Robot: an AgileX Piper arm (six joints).
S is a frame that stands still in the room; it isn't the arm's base.
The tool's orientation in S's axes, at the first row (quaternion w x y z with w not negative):
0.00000 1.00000 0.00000 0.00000
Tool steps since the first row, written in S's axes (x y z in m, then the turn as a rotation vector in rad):
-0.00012 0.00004 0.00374 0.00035 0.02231 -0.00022
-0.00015 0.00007 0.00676 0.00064 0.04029 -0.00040
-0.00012 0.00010 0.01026 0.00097 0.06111 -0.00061
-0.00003 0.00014 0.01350 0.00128 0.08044 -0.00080
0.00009 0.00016 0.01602 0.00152 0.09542 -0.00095
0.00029 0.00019 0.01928 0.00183 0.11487 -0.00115
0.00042 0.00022 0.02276 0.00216 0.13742 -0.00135
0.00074 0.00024 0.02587 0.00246 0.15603 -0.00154
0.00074 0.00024 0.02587 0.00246 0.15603 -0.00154
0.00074 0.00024 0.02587 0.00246 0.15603 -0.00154
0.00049 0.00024 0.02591 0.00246 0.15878 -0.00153
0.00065 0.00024 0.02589 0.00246 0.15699 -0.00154
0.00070 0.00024 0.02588 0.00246 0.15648 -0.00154
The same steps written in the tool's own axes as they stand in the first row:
-0.00012 -0.00004 -0.00374 0.00035 -0.02231 0.00022
-0.00015 -0.00007 -0.00676 0.00064 -0.04029 0.00040
-0.00012 -0.00010 -0.01026 0.00097 -0.06111 0.00061
-0.00003 -0.00014 -0.01350 0.00128 -0.08044 0.00080
0.00009 -0.00016 -0.01602 0.00152 -0.09542 0.00095
0.00029 -0.00019 -0.01928 0.00183 -0.11487 0.00115
0.00042 -0.00022 -0.02276 0.00216 -0.13742 0.00135
0.00074 -0.00024 -0.02587 0.00246 -0.15603 0.00154
0.00074 -0.00024 -0.02587 0.00246 -0.15603 0.00154
0.00074 -0.00024 -0.02587 0.00246 -0.15603 0.00154
0.00049 -0.00024 -0.02591 0.00246 -0.15878 0.00153
0.00065 -0.00024 -0.02589 0.00246 -0.15699 0.00154
0.00070 -0.00024 -0.02588 0.00246 -0.15648 0.00154

